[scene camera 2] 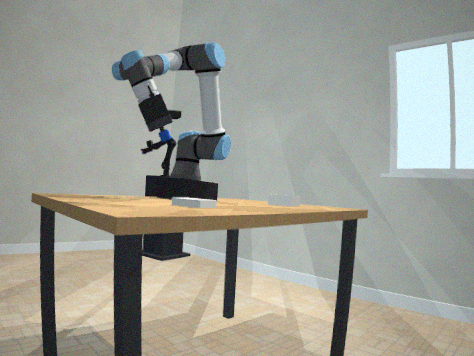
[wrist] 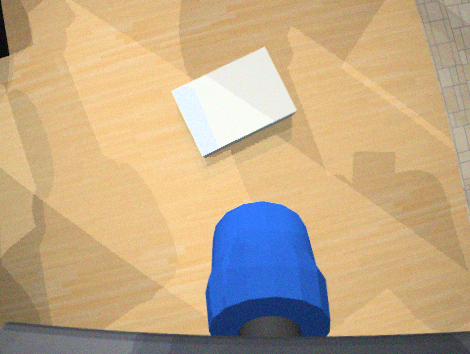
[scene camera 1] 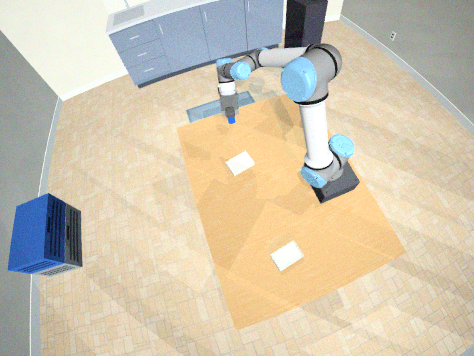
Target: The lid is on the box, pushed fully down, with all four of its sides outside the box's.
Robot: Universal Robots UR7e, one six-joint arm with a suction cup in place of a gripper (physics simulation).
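Frame: origin at the arm's base, x back, y left, z down, level; millimetres.
Where they show: hand, tool point: (scene camera 2: 166, 140) (wrist: 259, 239) (scene camera 1: 231, 122); arm's base, link origin: (scene camera 2: 185, 179).
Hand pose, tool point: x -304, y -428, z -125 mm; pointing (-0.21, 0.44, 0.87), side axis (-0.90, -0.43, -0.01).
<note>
Things, the pixels of their top centre, and the offset from my tool point.
- white lid, top centre: (wrist: 233, 100) (scene camera 2: 194, 198) (scene camera 1: 239, 162) dx -38, dy +113, dz +194 mm
- white box, top centre: (scene camera 1: 287, 255) (scene camera 2: 284, 195) dx -111, dy +663, dz +173 mm
The white lid (scene camera 1: 240, 163) (scene camera 2: 194, 202) (wrist: 234, 101) lies flat on the table, in the half nearer the cabinets in scene camera 1. The white box (scene camera 1: 287, 255) (scene camera 2: 284, 200) stands apart from it, farther down the table, with a thin rim outline and faint in scene camera 2. The lid is not on the box. My gripper, a blue suction cup (scene camera 1: 231, 120) (scene camera 2: 165, 136) (wrist: 262, 215), hangs in the air above and to one side of the lid, tilted in scene camera 2. It touches neither piece and holds nothing.
The wooden table (scene camera 1: 320, 240) (scene camera 2: 240, 221) carries the arm's dark base (scene camera 1: 337, 189). Blue-grey cabinets (scene camera 1: 185, 35), a dark column (scene camera 1: 304, 22) and a blue crate (scene camera 1: 36, 235) stand around it. A glassy panel (scene camera 1: 200, 113) is beyond the table's far edge.
</note>
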